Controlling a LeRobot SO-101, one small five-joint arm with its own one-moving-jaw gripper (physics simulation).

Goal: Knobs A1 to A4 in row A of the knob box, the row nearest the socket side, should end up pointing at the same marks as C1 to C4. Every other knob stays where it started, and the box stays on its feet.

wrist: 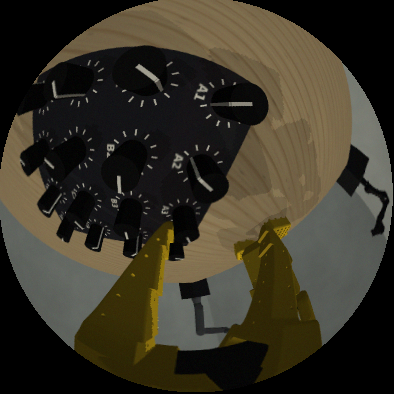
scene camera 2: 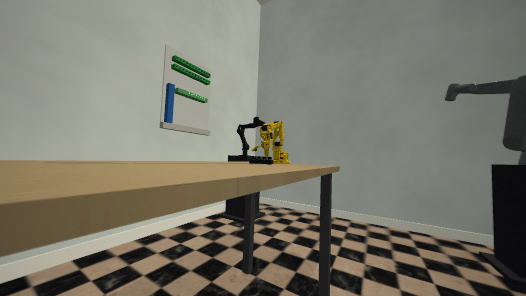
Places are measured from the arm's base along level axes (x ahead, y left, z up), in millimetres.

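Where they show: hand at its tool point: (wrist: 173, 229) (scene camera 2: 267, 158); arm's base at its link origin: (wrist: 256, 234) (scene camera 2: 279, 163).
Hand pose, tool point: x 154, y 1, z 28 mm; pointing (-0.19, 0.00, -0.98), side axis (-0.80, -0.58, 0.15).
Things, the pixels of their top centre, and the offset from my tool point. Level surfaces: height alone.
- black knob box at its top centre: (wrist: 88, 204) (scene camera 2: 261, 156) dx +43, dy -7, dz +10 mm
- Knob A2 at its top centre: (wrist: 210, 189) dx +11, dy -35, dz +10 mm
- Knob A3 at its top centre: (wrist: 186, 236) dx +1, dy -10, dz +10 mm
- knob A4 at its top centre: (wrist: 175, 257) dx -10, dy +15, dz +10 mm
- C2 at its top centre: (wrist: 52, 167) dx +60, dy -14, dz +10 mm
- C3 at its top centre: (wrist: 74, 221) dx +50, dy +11, dz +10 mm
- C4 at its top centre: (wrist: 91, 247) dx +40, dy +35, dz +10 mm
- wooden table at its surface level: dz -28 mm
The black knob box (wrist: 170, 112) (scene camera 2: 261, 161) stands on the table. In the wrist view, knob A1 (wrist: 242, 104) is at the upper right, its white line running left to right. Knob A2 (wrist: 207, 177) has a slanting line. Knob A3 (wrist: 185, 222) and knob A4 (wrist: 176, 251) are lower, their lines hardly legible. Knobs C1 (wrist: 72, 80), C2 (wrist: 72, 150), C3 (wrist: 81, 204) and C4 (wrist: 95, 240) are to the left. My yellow gripper (wrist: 219, 230) (scene camera 2: 267, 156) is open and empty. Its left jaw tip overlaps A3's left edge; the right jaw is well clear. Contact cannot be told.
Row B knobs, such as B2 (wrist: 125, 165), stand between rows A and C. The wooden table (wrist: 300, 95) (scene camera 2: 150, 180) extends around the box. A black arm (scene camera 2: 243, 137) (wrist: 375, 190) stands beyond the table. A grey arm (scene camera 2: 485, 87) is at the right.
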